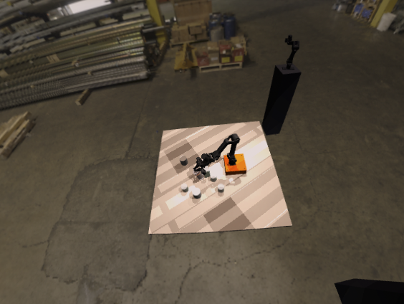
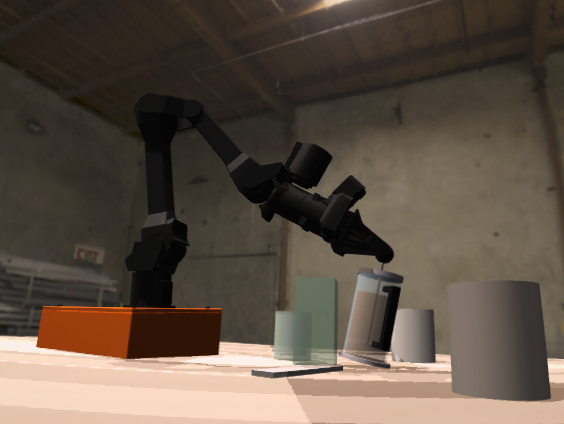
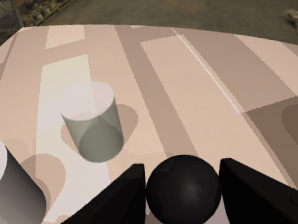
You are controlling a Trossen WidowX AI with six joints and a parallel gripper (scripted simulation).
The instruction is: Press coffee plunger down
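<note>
Right now my gripper tip is 2 cm past the coffee press, 2 cm to the left of it and 9 cm above it.
</note>
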